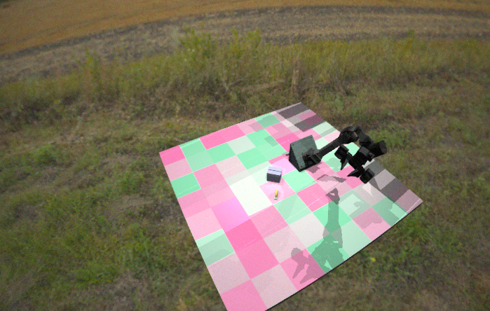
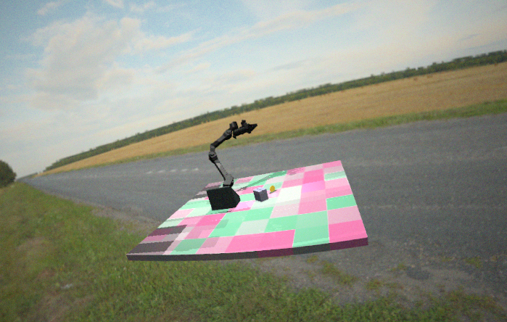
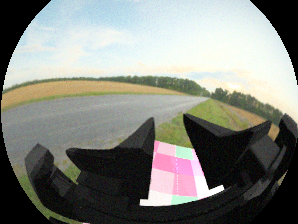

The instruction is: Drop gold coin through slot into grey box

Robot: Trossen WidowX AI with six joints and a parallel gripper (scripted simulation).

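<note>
Now: the gold coin 9 cm ahead of my gripper tip, 35 cm to the right of it and 45 cm below it.
</note>
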